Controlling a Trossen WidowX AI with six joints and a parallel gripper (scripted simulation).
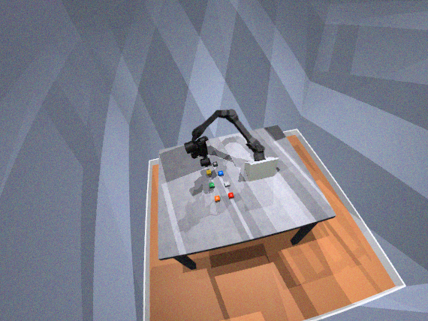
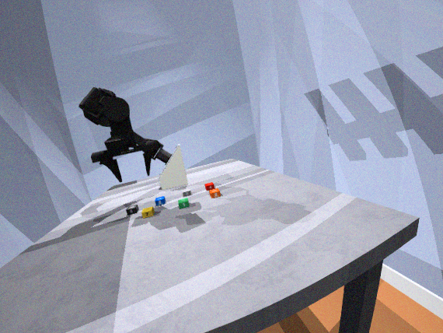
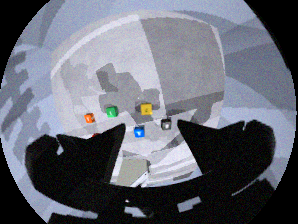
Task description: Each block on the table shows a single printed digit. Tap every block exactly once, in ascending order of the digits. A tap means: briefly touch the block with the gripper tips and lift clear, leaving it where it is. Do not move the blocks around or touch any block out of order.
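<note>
Right now the green block is 10 mm behind my gripper tip, 120 mm to the left of it and 120 mm below it. From my gripper tip the other things lie so: dark grey block: 70 mm behind, 60 mm to the right, 120 mm below; then yellow block: 10 mm behind, 10 mm to the left, 120 mm below; then blue block: 90 mm behind, 40 mm to the left, 120 mm below.
</note>
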